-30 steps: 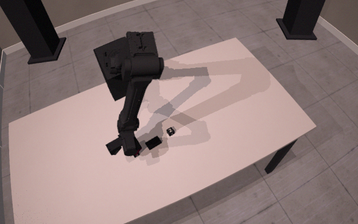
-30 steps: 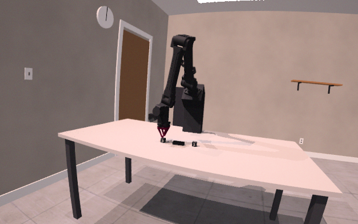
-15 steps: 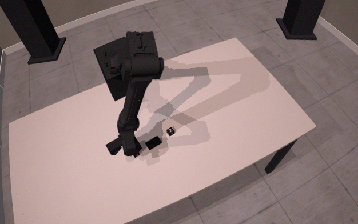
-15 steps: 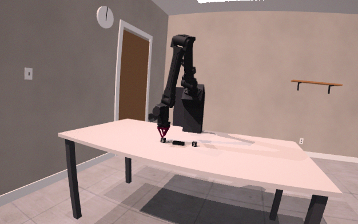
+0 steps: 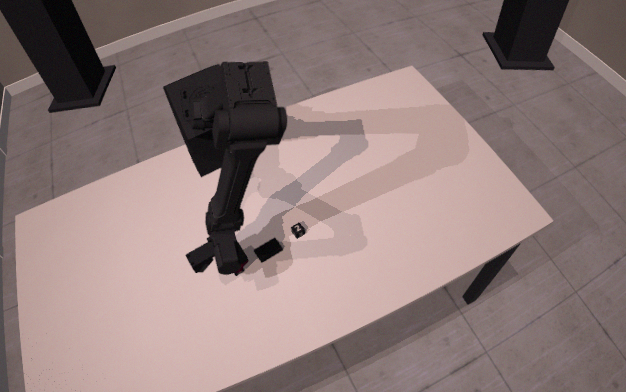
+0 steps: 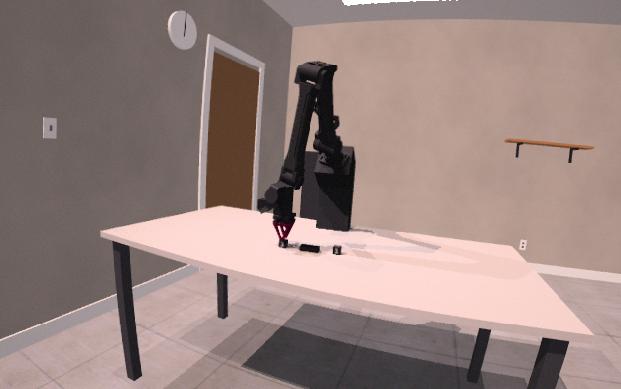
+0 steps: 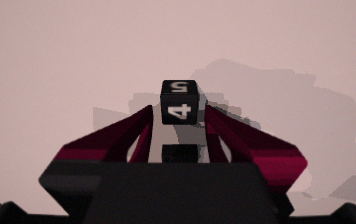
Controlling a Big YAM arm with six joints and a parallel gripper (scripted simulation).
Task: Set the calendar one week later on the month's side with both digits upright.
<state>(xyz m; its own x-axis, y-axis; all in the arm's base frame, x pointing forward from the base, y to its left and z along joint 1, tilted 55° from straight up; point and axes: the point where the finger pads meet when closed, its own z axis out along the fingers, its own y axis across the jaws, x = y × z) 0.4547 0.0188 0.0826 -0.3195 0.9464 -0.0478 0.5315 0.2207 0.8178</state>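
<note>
My hand is 2 cm above the black calendar block. From my hand the other things lie so: black tray: 6 cm behind, 9 cm to the left, 3 cm below.
</note>
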